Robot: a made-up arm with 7 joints.
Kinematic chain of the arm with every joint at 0, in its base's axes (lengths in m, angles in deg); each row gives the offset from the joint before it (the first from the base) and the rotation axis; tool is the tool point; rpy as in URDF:
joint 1: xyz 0 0 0.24 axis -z
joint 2: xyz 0 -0.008 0.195 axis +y
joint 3: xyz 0 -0.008 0.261 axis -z
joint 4: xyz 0 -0.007 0.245 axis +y
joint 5: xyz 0 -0.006 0.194 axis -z
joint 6: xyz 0 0 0.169 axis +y
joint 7: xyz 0 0 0.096 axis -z
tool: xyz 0 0 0 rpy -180 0 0
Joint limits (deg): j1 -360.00..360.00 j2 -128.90..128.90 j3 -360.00..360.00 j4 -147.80..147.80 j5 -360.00..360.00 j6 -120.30..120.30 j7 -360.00..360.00
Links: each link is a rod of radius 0.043 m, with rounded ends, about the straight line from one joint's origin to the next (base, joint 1, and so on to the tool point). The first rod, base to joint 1, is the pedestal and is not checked.
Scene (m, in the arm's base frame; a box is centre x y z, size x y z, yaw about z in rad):
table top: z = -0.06
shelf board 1: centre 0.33 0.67 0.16 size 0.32 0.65 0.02 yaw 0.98
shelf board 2: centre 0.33 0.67 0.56 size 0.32 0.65 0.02 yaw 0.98
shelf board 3: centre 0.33 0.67 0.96 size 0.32 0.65 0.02 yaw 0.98
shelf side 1: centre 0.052 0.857 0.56 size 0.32 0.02 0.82 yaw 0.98
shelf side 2: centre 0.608 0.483 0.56 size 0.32 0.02 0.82 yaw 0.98
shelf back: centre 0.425 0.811 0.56 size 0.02 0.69 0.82 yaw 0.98
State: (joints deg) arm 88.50 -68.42 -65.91 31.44 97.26 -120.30 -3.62
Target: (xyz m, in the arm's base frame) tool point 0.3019 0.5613 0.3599
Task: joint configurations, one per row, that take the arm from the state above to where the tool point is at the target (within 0.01 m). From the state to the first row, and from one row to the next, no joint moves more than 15 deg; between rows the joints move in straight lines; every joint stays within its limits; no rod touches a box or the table.
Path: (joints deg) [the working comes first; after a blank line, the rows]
Joints at the target: 90.19 -95.82 -81.10 74.53 106.66 -120.30 -3.62
Straight joint move there: touches shelf board 2.

1: 90.41 -65.14 -68.53 46.12 103.67 -120.30 -0.23
2: 92.31 -61.86 -71.14 60.80 110.08 -120.30 3.16
3: 94.22 -58.59 -73.76 75.49 116.49 -120.30 6.56
4: 96.12 -55.31 -76.38 90.17 122.90 -120.30 9.95
5: 98.03 -52.03 -78.99 104.85 129.31 -120.30 13.34
6: 99.94 -48.75 -81.61 119.53 135.72 -120.30 16.73
7: 101.84 -45.47 -84.22 134.22 142.13 -120.30 20.12
8: 95.68 -58.50 -84.09 129.85 135.77 -120.30 14.19
9: 89.51 -71.53 -83.95 125.48 129.40 -120.30 8.25
10: 83.35 -84.56 -83.82 121.11 123.03 -120.30 2.32
11: 77.19 -97.59 -83.69 116.74 116.67 -120.30 -3.62
12: 81.52 -97.00 -82.82 102.67 113.33 -120.30 -3.62
13: 85.85 -96.41 -81.96 88.60 110.00 -120.30 -3.62
14: 90.19 -95.82 -81.10 74.53 106.66 -120.30 -3.62

